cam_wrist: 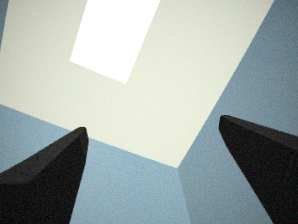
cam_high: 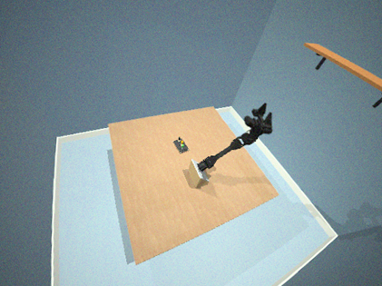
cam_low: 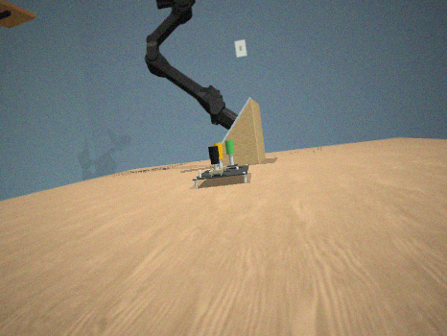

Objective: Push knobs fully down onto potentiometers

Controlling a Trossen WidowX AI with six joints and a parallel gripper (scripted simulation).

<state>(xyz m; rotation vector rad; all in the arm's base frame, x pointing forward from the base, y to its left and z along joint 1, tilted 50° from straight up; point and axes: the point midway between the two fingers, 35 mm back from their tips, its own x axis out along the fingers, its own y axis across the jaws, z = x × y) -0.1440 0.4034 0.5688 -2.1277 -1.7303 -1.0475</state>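
Now: gripper tip 460 mm short of the yellow knob, 200 mm to the right of it and 780 mm above it. The rest, counted from my gripper tip: black knob: 530 mm ahead, 210 mm to the left, 780 mm below.
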